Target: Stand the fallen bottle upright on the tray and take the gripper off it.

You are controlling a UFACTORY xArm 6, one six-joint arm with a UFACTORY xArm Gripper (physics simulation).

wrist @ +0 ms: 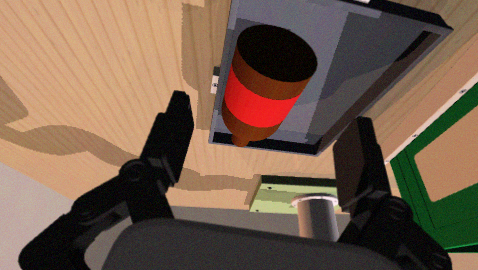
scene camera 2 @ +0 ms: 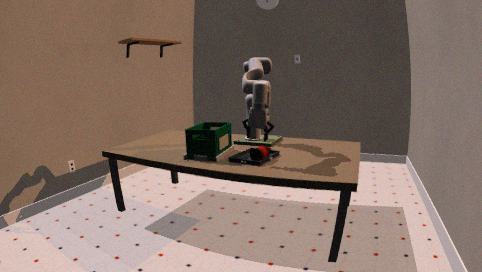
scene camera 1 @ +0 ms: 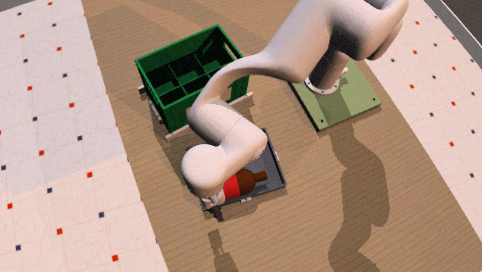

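Where they show: gripper, fingertip midpoint: (wrist: 267, 119) (scene camera 2: 256, 139); arm's base, origin of the base link: (wrist: 314, 200) (scene camera 2: 253, 138) (scene camera 1: 320, 79).
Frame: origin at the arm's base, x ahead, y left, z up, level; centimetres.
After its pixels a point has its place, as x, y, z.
Note:
A brown bottle (scene camera 1: 245, 182) @(40.9, 22.4, 5.4) (scene camera 2: 261, 153) @(49.6, 23.0, 3.5) (wrist: 262, 107) @(45.9, 20.7, 5.7) with a red band lies on its side in the dark grey tray (scene camera 1: 270, 163) @(30.0, 18.9, -1.7) (scene camera 2: 240, 159) @(52.6, 12.2, 0.1) (wrist: 345, 60) @(45.8, 11.3, -1.7). It lies along one long wall. Its dark base faces the wrist camera, and its neck points toward the robot's base. My gripper (scene camera 1: 217, 213) (scene camera 2: 257, 136) @(51.9, 21.4, 11.4) (wrist: 267, 119) @(51.9, 21.4, 11.4) is open wide and empty. It is above and on the base side of the bottle, apart from it. In the scene camera 1 view the arm hides the bottle's base end and part of the tray.
A green divided crate (scene camera 1: 176, 111) @(50.4, -2.1, 11.1) (scene camera 2: 199, 145) @(54.8, -11.4, 6.5) (wrist: 450, 225) @(34.5, -3.7, 13.0) stands beside the tray, edged by pale strips on the table. The light green base plate (scene camera 1: 362, 95) @(-10.7, 11.2, 0.0) (wrist: 280, 199) @(-0.9, 9.2, 0.0) carries the arm beyond the neck end of the tray. Small light blocks sit against the tray's outer walls.

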